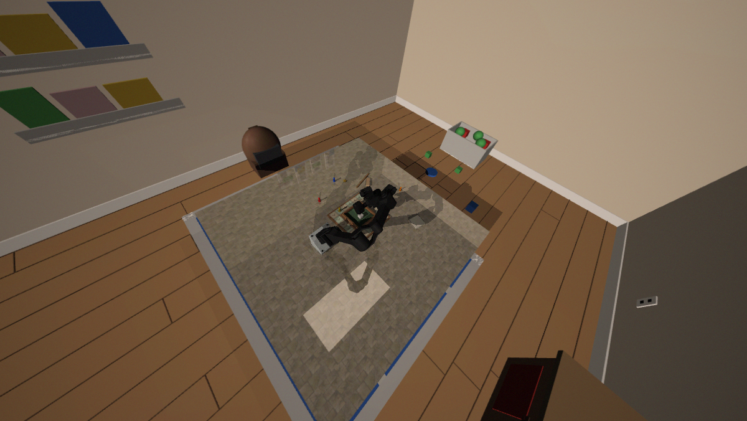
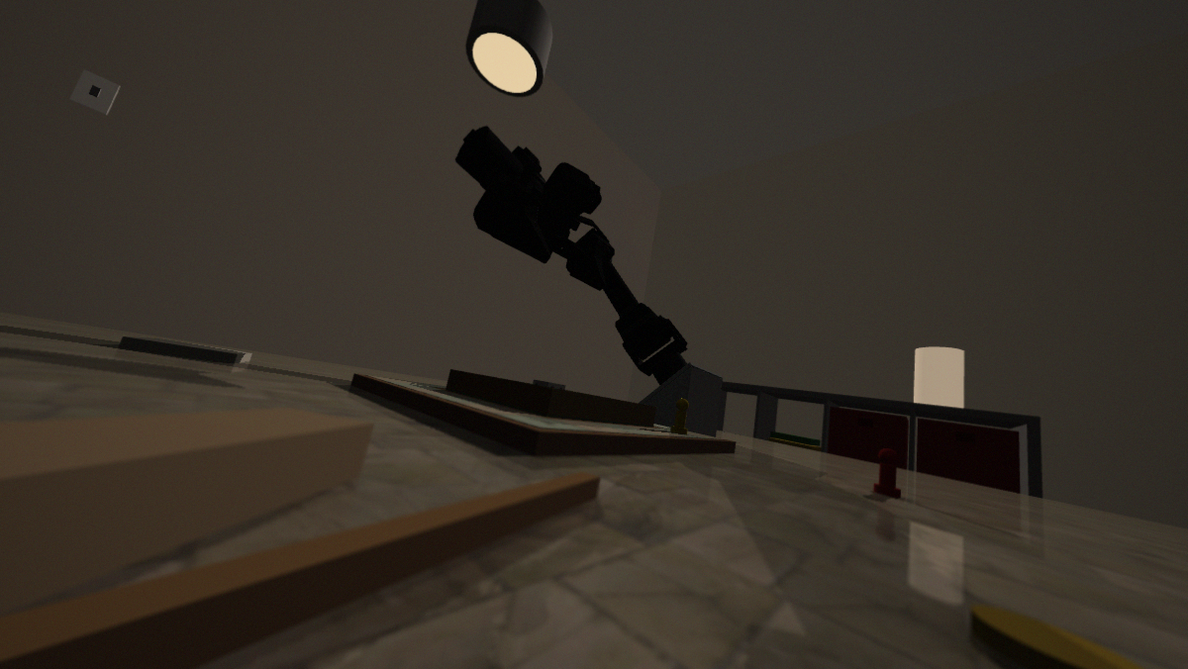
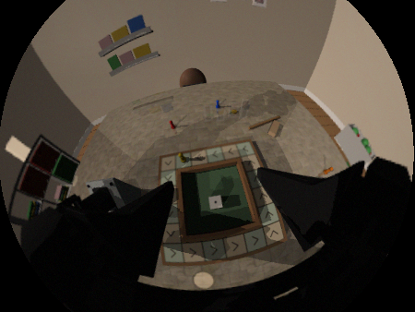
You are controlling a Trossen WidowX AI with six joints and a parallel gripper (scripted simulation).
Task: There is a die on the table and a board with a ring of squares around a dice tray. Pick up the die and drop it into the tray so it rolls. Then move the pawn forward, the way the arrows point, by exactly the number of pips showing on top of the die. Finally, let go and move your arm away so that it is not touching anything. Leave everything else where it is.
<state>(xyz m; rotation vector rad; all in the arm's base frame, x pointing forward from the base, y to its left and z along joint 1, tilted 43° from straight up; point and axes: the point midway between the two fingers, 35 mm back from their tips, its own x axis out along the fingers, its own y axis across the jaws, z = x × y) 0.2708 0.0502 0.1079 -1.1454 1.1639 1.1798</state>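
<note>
My gripper tip is 7 cm past the yellow pawn, 11 cm to the right of it and 13 cm above it. Round my gripper tip: white die: 1 cm to the right, 13 cm below; green dice tray: 15 cm below; red pawn: 10 cm behind, 27 cm to the left, 14 cm below.
</note>
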